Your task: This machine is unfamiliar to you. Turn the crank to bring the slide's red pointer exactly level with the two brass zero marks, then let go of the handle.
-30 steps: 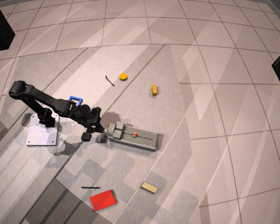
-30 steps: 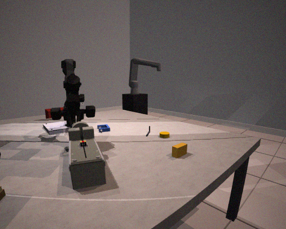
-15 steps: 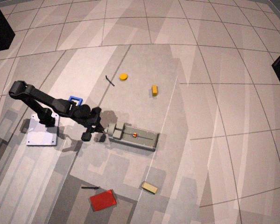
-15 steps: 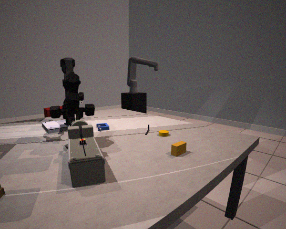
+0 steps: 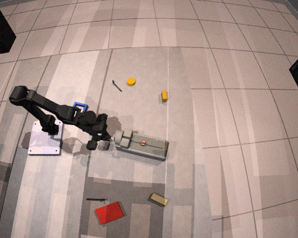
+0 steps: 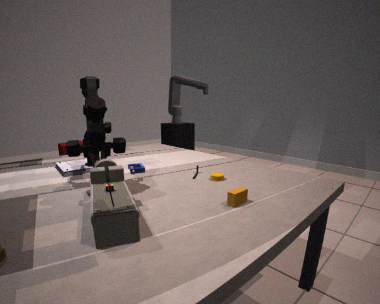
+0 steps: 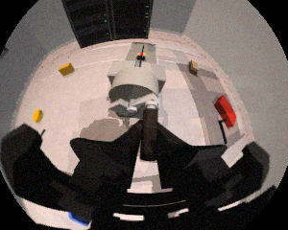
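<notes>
Right now my gripper tip is 2 cm past the dark crank handle, 1 cm to the right of it and 2 cm below it. From my gripper tip the other things lie so: blue block 20 cm behind, 24 cm to the left, 8 cm below; red plate 3 cm behind, 37 cm to the right, 7 cm below; red pointer 17 cm ahead, 3 cm to the right, 1 cm below.
</notes>
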